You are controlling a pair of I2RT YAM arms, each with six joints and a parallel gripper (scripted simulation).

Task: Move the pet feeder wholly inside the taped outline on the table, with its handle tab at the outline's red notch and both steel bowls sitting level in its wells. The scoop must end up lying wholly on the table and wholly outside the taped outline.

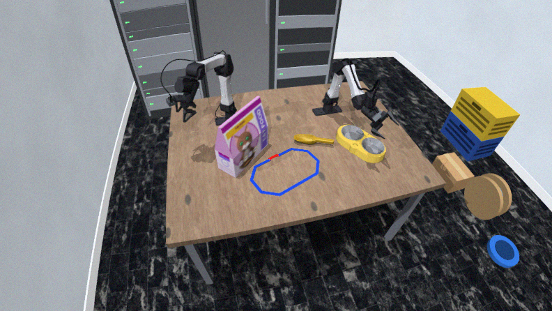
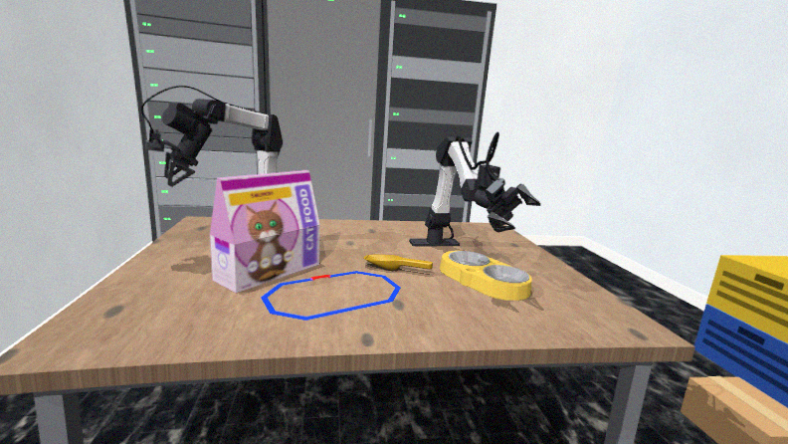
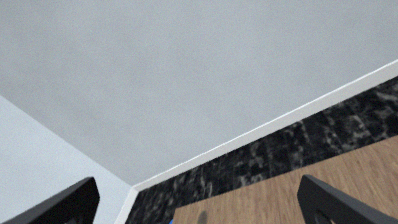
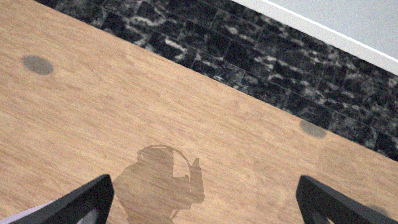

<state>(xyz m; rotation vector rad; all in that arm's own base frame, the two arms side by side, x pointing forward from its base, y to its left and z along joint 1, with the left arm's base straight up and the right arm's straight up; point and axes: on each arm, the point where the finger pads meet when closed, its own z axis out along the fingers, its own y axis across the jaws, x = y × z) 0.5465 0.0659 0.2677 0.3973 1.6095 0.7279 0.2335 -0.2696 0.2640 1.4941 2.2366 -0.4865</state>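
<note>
Now: the yellow scoop 32 cm to the right of my left hand, 25 cm below it and 25 cm behind it. Also, from my left hand: blue taped outline (51 cm to the right, 27 cm below, 7 cm behind); then yellow pet feeder (26 cm below, 18 cm behind, 3 cm to the right); then pink cat food bag (71 cm to the right, 20 cm behind, 12 cm below).
</note>
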